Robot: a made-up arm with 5 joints.
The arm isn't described. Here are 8 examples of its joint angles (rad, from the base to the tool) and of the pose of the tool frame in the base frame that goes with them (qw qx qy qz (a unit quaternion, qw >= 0); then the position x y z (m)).
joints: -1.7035 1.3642 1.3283 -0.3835 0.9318
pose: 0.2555 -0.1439 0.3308 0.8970 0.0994 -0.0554 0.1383
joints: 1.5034 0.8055 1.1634 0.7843 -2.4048
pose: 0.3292 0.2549 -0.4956 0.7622 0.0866 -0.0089 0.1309
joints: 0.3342 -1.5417 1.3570 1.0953 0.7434
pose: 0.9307 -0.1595 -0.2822 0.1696 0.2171 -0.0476 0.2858
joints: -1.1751 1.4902 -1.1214 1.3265 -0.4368
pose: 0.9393 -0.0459 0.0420 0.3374 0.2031 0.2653 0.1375
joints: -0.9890 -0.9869 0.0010 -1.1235 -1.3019
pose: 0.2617 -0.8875 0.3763 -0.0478 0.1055 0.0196 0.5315
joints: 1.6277 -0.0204 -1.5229 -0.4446 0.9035
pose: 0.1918 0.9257 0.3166 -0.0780 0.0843 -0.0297 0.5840
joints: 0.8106 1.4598 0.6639 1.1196 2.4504
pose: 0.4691 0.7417 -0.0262 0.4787 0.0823 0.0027 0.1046
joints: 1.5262 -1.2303 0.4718 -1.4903 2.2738
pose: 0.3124 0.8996 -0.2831 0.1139 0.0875 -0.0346 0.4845
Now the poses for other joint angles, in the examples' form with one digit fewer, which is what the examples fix.
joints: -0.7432 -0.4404 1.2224 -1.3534 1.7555
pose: 0.162 -0.407 -0.778 0.451 0.227 0.123 0.274
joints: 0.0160 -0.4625 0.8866 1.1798 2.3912
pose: 0.396 0.015 0.006 0.918 0.257 -0.006 0.243
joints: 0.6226 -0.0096 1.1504 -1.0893 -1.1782
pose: 0.437 0.205 -0.657 -0.579 0.240 -0.112 0.204
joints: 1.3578 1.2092 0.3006 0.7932 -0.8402
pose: 0.404 0.083 0.348 -0.842 0.110 -0.112 0.063
